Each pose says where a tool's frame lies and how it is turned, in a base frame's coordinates. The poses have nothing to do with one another.
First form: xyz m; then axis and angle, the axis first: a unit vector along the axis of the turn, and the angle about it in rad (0 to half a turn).
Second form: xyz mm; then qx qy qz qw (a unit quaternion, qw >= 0). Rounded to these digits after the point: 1 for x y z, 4 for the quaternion.
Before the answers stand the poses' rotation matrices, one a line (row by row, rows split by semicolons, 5 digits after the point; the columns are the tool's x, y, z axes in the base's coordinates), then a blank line. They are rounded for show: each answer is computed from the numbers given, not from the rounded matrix.
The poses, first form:
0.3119 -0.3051 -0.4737 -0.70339 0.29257 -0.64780 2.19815
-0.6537 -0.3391 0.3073 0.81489 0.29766 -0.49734 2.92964
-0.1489 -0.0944 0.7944 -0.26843 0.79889 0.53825 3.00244
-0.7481 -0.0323 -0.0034 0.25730 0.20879 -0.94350 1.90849
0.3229 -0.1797 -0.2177 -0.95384 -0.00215 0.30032 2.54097
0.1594 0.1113 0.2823 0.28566 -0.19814 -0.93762 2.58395
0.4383 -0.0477 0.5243 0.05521 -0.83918 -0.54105 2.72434
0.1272 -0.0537 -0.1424 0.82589 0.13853 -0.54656 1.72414
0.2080 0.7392 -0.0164 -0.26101 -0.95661 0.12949 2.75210
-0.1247 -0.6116 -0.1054 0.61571 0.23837 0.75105 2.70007
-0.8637 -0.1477 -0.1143 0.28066 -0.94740 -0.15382 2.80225
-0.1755 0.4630 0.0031 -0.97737 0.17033 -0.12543 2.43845
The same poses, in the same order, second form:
0.19818 0.19786 0.95999; -0.85104 -0.45116 0.26867; 0.48627 -0.87023 0.07897
0.33562 0.58432 -0.73887; 0.37507 -0.80240 -0.46419; -0.86411 -0.12134 -0.48846
-0.84692 -0.50148 -0.17676; -0.35216 0.27996 0.89309; -0.39838 0.81862 -0.41370
-0.24317 0.96174 -0.12620; -0.81870 -0.27328 -0.50503; -0.52020 -0.01949 0.85382
0.83539 -0.16598 -0.52399; 0.17347 -0.82498 0.53789; -0.52156 -0.54024 -0.66039
-0.69766 0.39155 -0.59996; -0.60081 -0.77593 0.19225; -0.39025 0.49459 0.77659
-0.90837 0.13057 -0.39726; -0.30795 0.43381 0.84674; 0.28290 0.89149 -0.35385
0.63353 0.67203 -0.38344; -0.40826 -0.13062 -0.90347; -0.65724 0.72891 0.19161
-0.79395 0.43150 -0.42831; 0.52984 0.83657 -0.13936; 0.29818 -0.33758 -0.89282
-0.18226 -0.04148 0.98238; 0.60040 -0.79591 0.07779; 0.77866 0.60399 0.16996
-0.78993 -0.46543 -0.39924; -0.56783 0.80098 0.18973; 0.23148 0.37657 -0.89700
0.92112 -0.21236 0.32625; -0.37457 -0.71167 0.59432; 0.10597 -0.66965 -0.73508

311.9 -305.1 -473.7 -0.6266 0.2606 -0.5771 0.4544
-653.7 -339.1 307.3 0.8103 0.2960 -0.4946 0.1058
-148.9 -94.4 794.4 -0.2678 0.7970 0.5369 0.0695
-748.1 -32.3 -3.4 0.2099 0.1703 -0.7698 0.5782
322.9 -179.7 -217.7 -0.9111 -0.0021 0.2869 0.2958
159.4 111.3 282.3 0.2746 -0.1905 -0.9014 0.2752
438.3 -47.7 524.3 0.0540 -0.8210 -0.5293 0.2071
127.2 -53.7 -142.4 0.6270 0.1052 -0.4149 0.6509
208.0 739.2 -16.4 -0.2561 -0.9385 0.1270 0.1935
-124.7 -611.6 -105.4 0.6008 0.2326 0.7328 0.2190
-863.7 -147.7 -114.3 0.2766 -0.9338 -0.1516 0.1689
-175.5 463.0 3.1 -0.9176 0.1599 -0.1178 0.3444

